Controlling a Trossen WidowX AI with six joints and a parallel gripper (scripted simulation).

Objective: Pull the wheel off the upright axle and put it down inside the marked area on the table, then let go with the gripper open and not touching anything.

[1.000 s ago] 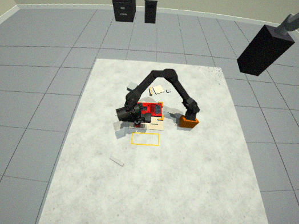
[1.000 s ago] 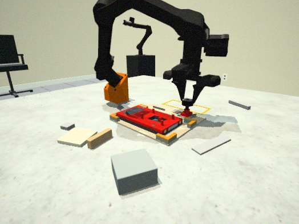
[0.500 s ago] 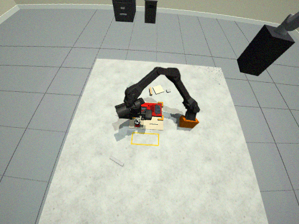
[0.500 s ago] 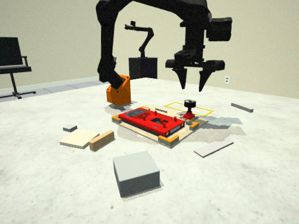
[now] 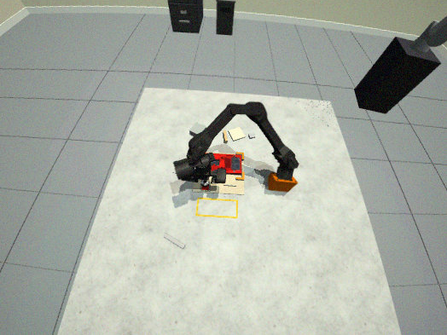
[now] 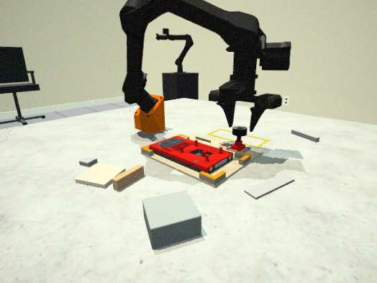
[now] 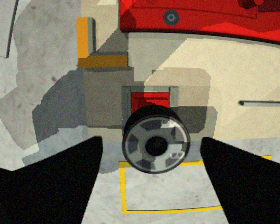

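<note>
The black wheel lies right at my gripper tip. The rest, counted from my gripper tip: wooden bar (40 mm behind, 310 mm to the right, 50 mm below); then grey block (120 mm ahead, 310 mm to the right, 50 mm below); then cream tile (100 mm behind, 350 mm to the right, 60 mm below).
</note>
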